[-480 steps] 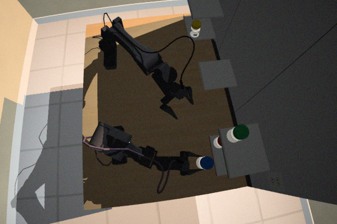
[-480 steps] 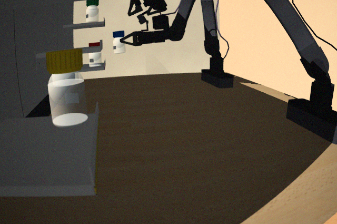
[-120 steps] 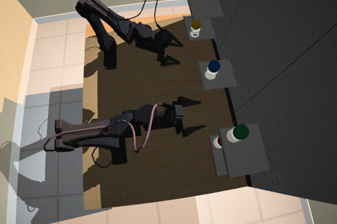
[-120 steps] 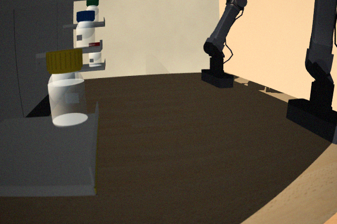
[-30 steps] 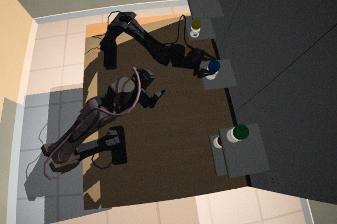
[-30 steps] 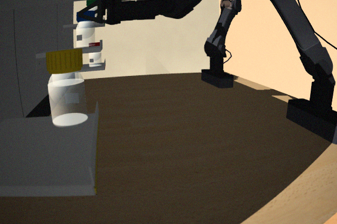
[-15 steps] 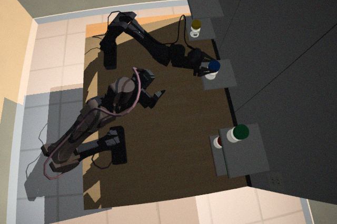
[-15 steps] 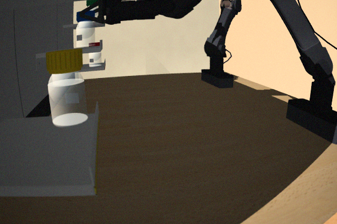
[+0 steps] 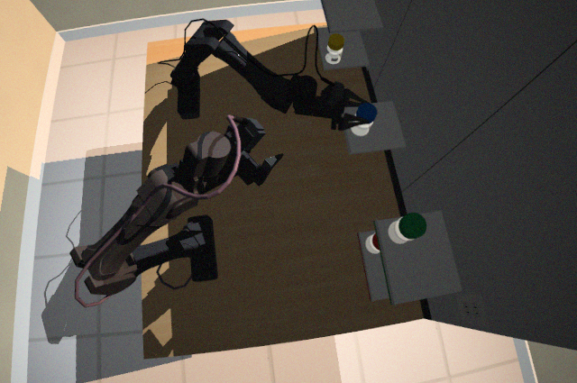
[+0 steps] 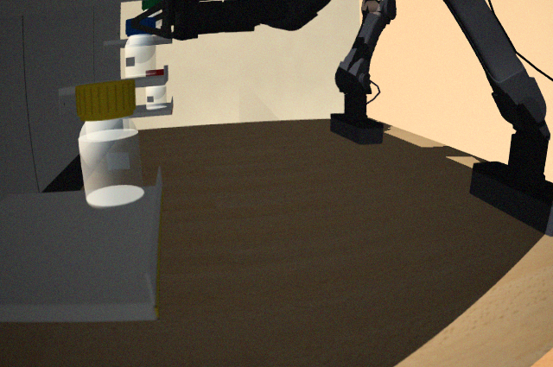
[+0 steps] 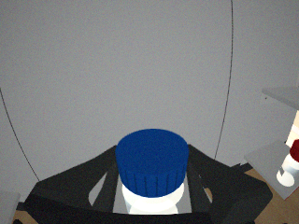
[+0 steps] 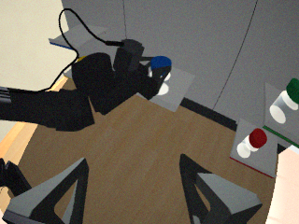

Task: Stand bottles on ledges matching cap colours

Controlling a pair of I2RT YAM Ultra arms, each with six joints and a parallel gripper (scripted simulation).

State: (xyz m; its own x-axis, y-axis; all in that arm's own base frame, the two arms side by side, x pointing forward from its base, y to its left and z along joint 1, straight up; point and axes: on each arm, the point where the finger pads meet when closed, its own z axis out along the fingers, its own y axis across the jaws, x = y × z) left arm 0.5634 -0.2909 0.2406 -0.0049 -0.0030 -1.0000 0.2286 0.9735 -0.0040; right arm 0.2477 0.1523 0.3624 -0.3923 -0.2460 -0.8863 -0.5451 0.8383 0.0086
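My left hand is 30 mm past the blue strip, 400 mm to the right of it and 10 mm above it. The rest, counted from my left hand: red-capped bottle (20 mm behind, 340 mm to the right, 140 mm below); then blue-capped bottle (50 mm below); then green-capped bottle (10 mm behind, 330 mm to the right, 50 mm above).
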